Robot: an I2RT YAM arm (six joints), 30 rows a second.
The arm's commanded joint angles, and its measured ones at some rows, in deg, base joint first. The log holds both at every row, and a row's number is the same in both.
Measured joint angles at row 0:
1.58, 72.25, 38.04, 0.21, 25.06, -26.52
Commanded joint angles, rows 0 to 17:
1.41, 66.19, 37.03, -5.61, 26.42, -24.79
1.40, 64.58, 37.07, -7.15, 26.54, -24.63
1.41, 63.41, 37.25, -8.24, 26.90, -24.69
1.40, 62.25, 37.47, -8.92, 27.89, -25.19
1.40, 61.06, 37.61, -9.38, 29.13, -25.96
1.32, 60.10, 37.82, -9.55, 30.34, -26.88
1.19, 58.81, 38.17, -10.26, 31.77, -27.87
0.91, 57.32, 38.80, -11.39, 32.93, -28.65
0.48, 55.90, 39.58, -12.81, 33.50, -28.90
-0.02, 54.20, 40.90, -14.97, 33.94, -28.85
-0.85, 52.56, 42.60, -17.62, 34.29, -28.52
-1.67, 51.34, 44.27, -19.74, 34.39, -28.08
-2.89, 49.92, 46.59, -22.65, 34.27, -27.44
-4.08, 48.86, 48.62, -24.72, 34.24, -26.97
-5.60, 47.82, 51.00, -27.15, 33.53, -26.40
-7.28, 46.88, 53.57, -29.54, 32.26, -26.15
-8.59, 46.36, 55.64, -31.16, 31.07, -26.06
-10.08, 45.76, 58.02, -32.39, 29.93, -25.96
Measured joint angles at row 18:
-7.70, 48.16, 51.92, -26.24, 31.42, -27.59
